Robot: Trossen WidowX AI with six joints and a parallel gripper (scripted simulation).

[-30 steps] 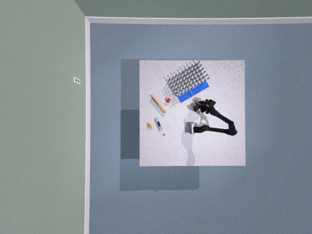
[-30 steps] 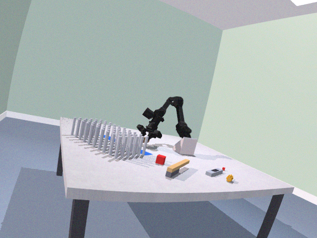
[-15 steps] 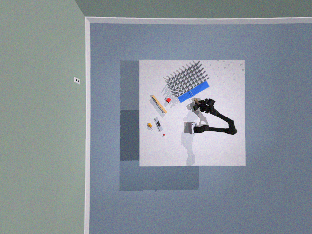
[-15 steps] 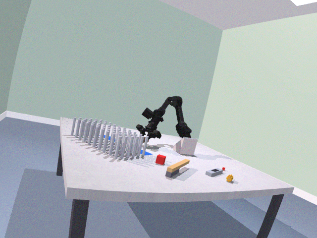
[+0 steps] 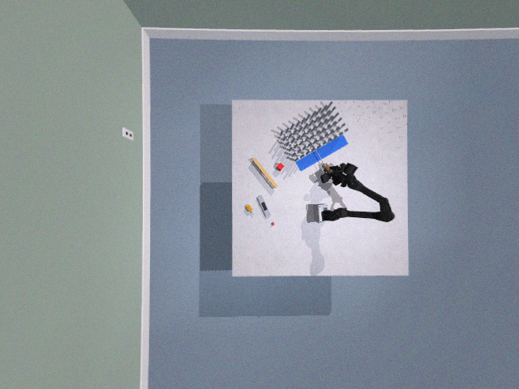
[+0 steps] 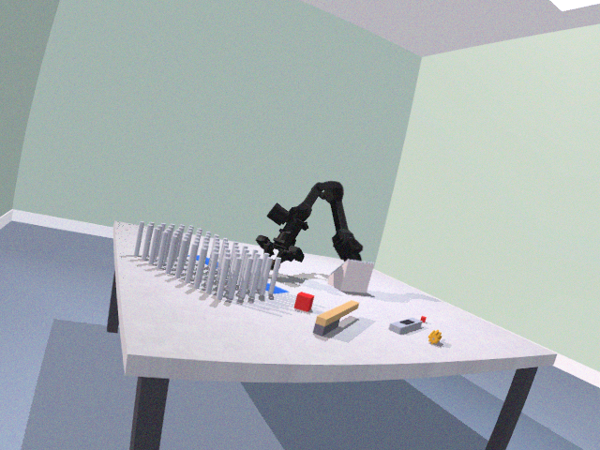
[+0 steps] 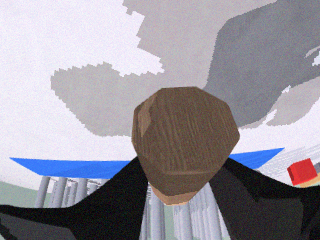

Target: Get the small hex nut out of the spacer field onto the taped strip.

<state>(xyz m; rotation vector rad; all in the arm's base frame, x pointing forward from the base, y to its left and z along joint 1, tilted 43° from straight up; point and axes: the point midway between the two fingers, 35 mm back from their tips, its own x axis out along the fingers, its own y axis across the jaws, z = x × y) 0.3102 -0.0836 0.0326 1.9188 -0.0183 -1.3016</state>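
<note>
The blue taped strip lies 120 mm ahead of my gripper tip, 30 mm below it and 10 mm to the left of it. The rest, counted from my gripper tip: tiny red piece: 430 mm to the left, 350 mm behind, 20 mm below; then yellow part: 590 mm to the left, 230 mm behind, 10 mm below; then wire hook tool: 90 mm ahead, 40 mm to the left.
</note>
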